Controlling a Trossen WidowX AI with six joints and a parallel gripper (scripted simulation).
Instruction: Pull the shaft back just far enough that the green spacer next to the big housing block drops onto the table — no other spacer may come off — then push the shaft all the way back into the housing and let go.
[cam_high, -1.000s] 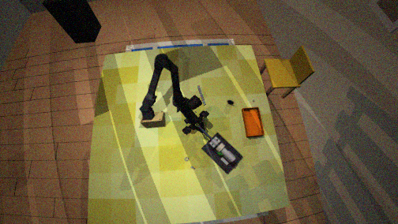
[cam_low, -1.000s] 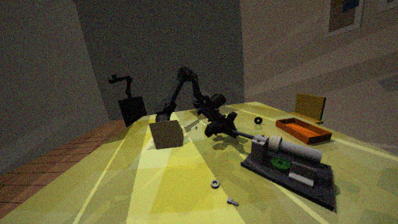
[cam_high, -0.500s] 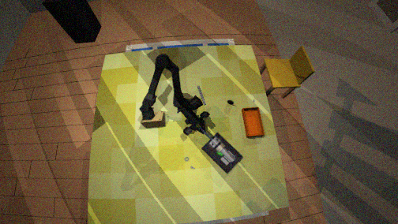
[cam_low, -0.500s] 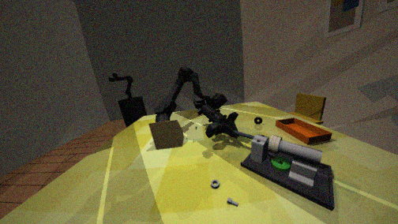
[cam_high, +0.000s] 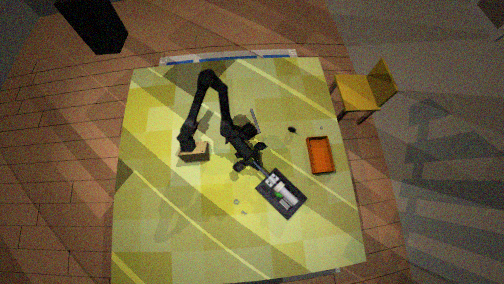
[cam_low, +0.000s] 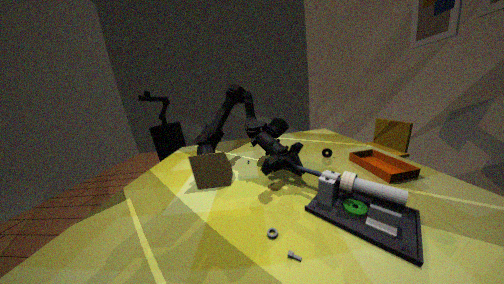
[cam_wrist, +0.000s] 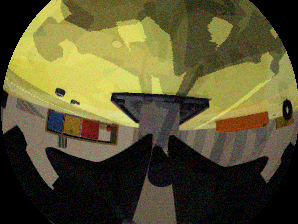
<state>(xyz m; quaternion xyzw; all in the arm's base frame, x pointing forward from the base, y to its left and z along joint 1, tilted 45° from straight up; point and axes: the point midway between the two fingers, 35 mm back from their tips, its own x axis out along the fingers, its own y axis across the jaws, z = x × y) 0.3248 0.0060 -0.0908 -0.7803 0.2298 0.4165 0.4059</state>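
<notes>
My gripper tip is 11 cm to the left of the green spacer, 11 cm short of it and 5 cm above it. Round my gripper tip: orange tray (34 cm ahead, 9 cm to the left, 5 cm below); black ring (23 cm to the left, 18 cm ahead, 4 cm below).
</notes>
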